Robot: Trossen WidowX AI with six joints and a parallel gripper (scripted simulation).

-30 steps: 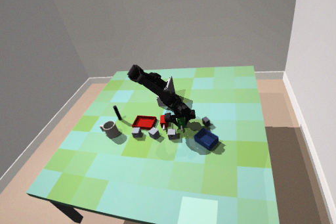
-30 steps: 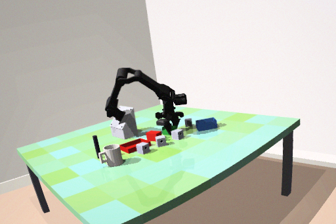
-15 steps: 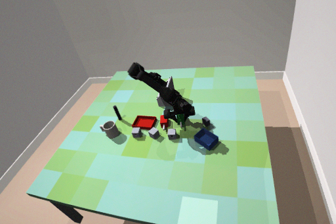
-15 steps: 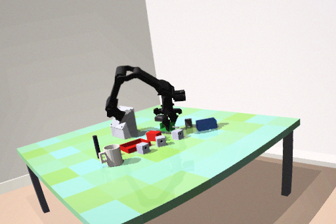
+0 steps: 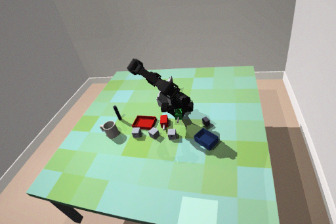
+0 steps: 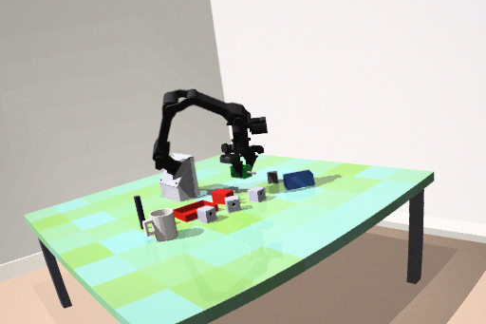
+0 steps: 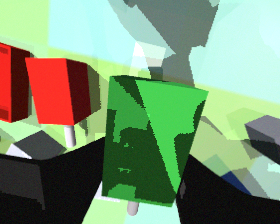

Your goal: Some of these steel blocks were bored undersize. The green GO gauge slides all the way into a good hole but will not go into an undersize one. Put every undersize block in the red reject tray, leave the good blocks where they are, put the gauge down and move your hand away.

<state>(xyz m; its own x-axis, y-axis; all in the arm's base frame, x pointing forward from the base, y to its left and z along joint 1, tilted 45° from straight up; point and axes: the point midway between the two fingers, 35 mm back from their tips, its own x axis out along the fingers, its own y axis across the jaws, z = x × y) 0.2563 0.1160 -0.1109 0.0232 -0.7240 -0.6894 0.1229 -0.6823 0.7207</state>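
Right now my gripper tip is 2 cm below the green GO gauge and 1 cm short of it. Also, from my gripper tip: steel block: 10 cm ahead, 5 cm below, 3 cm to the right; then blue tray: 18 cm to the left, 11 cm ahead, 6 cm below; then darker grey block: 16 cm to the left, 5 cm below, 2 cm behind.
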